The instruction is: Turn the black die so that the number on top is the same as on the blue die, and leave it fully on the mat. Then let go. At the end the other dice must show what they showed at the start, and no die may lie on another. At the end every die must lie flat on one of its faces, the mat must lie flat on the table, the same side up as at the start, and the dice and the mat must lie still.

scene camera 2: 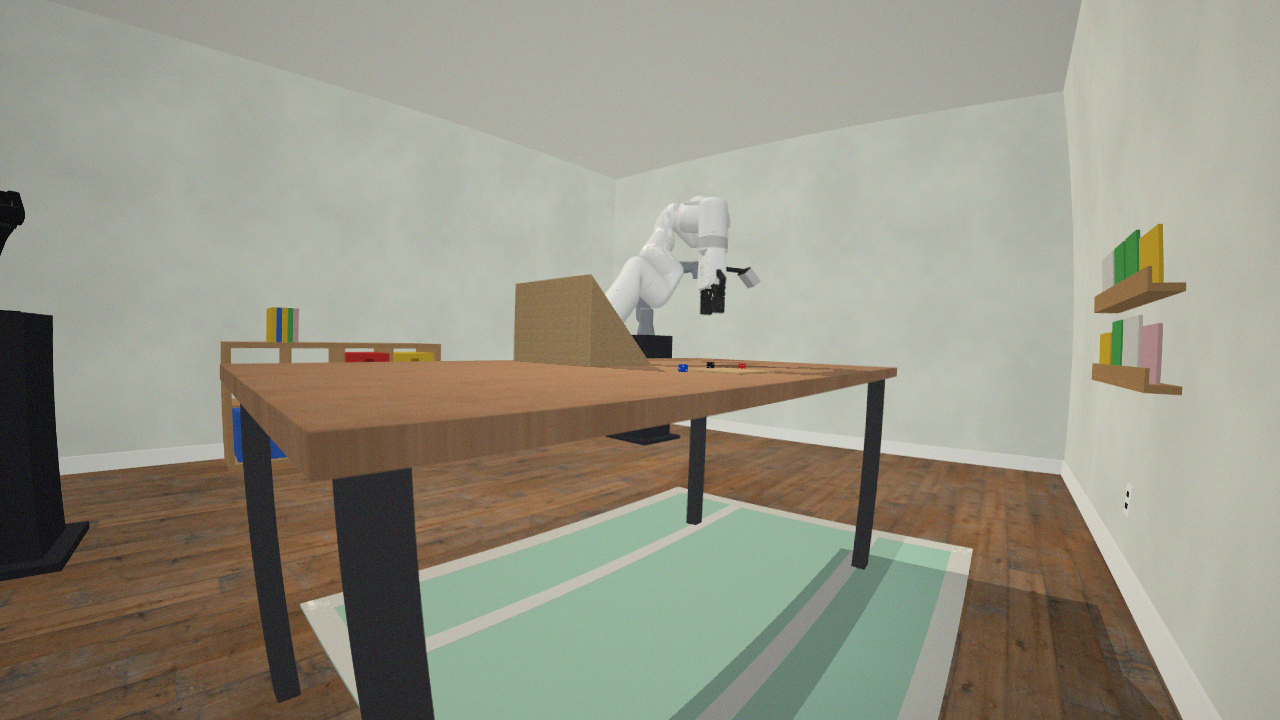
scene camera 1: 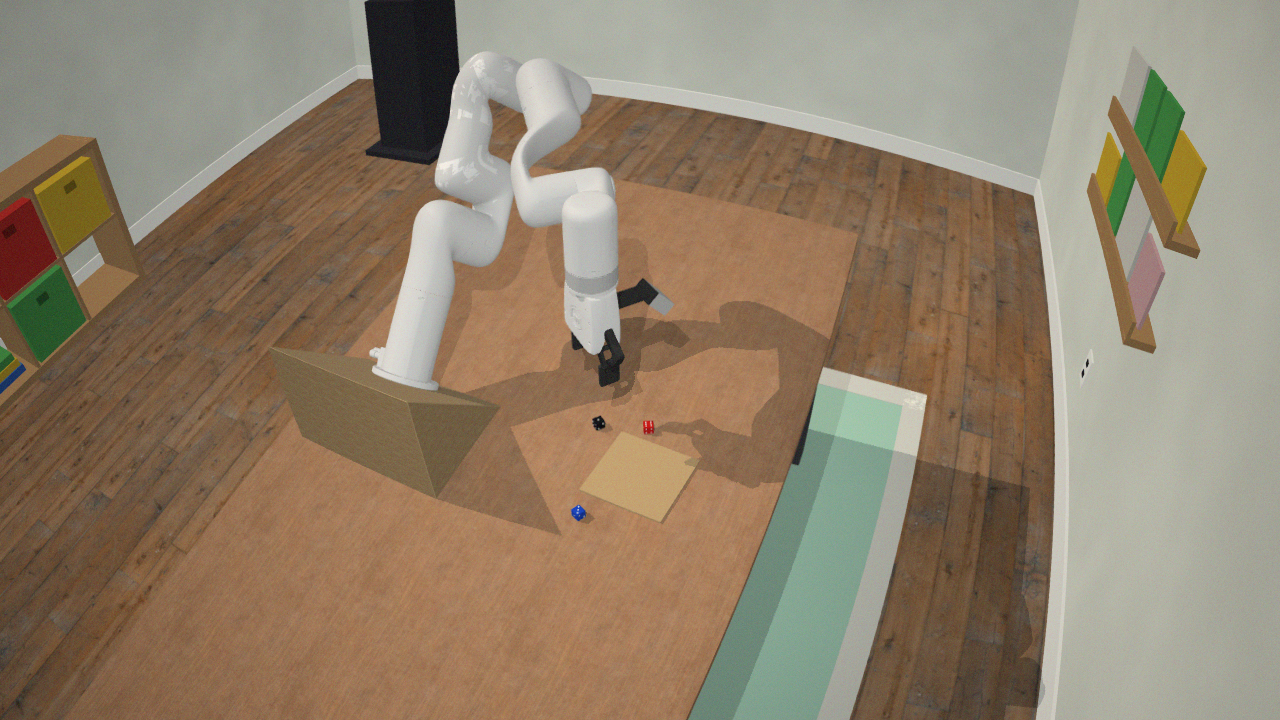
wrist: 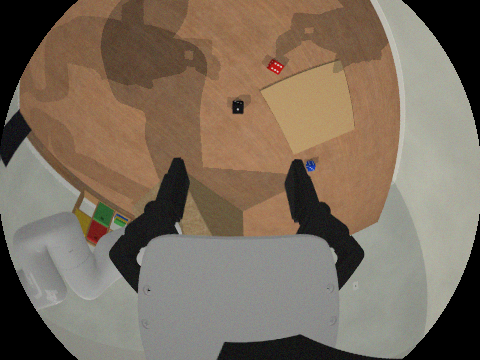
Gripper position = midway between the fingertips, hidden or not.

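Scene camera 1 shows the gripper [scene camera 1: 595,364] together with a tan mat [scene camera 1: 639,476]. In scene camera 2 the gripper [scene camera 2: 711,313] can be seen as well, while the wrist view has both the mat [wrist: 311,107] and the gripper [wrist: 237,170].
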